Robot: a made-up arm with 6 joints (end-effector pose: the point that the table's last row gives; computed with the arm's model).
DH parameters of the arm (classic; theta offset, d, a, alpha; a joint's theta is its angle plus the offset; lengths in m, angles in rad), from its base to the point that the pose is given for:
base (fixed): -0.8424 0 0.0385 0
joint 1: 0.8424 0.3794 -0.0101 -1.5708
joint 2: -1.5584 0 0.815 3.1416
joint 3: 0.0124 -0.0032 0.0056 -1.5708
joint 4: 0 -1.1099 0.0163 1.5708
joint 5: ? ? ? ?
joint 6: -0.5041 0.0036 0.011 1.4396
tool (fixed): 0.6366 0.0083 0 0
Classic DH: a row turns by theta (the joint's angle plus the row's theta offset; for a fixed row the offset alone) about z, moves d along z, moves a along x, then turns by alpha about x.
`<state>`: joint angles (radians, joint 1 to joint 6).
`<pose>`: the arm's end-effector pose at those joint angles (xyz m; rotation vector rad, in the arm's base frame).
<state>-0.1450 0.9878 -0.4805 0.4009 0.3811 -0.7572</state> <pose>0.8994 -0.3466 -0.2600 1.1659 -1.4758 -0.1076</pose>
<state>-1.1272 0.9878 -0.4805 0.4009 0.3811 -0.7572</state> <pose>0.2464 -0.9319 -0.2600 0.3452 -1.9244 -0.7704</pose>
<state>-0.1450 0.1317 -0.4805 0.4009 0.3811 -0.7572</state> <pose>1.0634 -0.3705 0.6557 1.1625 -2.1733 0.5337</pose>
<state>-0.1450 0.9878 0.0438 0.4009 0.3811 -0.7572</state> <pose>1.4030 -0.4201 0.0025 1.1837 -1.9123 0.2688</pose>
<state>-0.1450 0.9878 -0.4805 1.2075 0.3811 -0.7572</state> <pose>1.0206 -0.2190 -0.2496 1.5971 -0.9007 0.4890</pose>
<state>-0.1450 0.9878 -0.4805 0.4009 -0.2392 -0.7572</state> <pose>0.9042 -0.3458 -0.2718 0.8847 -0.9476 -0.3243</pose>
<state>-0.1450 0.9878 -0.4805 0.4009 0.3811 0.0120</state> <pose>0.9081 -0.3436 -0.2553 1.3227 -1.0231 0.6326</pose>
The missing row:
joint 5: 0 0.2091 0.0248 -1.5708
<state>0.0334 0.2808 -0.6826 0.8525 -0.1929 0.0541</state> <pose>1.0555 -0.1009 0.3633 1.1375 -0.4740 1.1754</pose>
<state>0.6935 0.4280 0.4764 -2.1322 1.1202 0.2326</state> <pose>1.0577 0.9565 0.9743 0.6714 -2.6849 -1.2060</pose>
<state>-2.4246 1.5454 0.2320 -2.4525 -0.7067 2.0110</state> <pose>-0.6002 -0.7440 -0.7406 -1.1701 -2.4098 -1.0605</pose>
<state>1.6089 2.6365 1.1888 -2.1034 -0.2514 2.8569</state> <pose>-0.0552 0.2987 -1.4638 1.8638 0.9262 2.0111</pose>
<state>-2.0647 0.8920 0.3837 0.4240 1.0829 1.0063</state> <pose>-0.9012 -1.3774 0.4653 -0.8051 -0.4066 0.6493</pose>
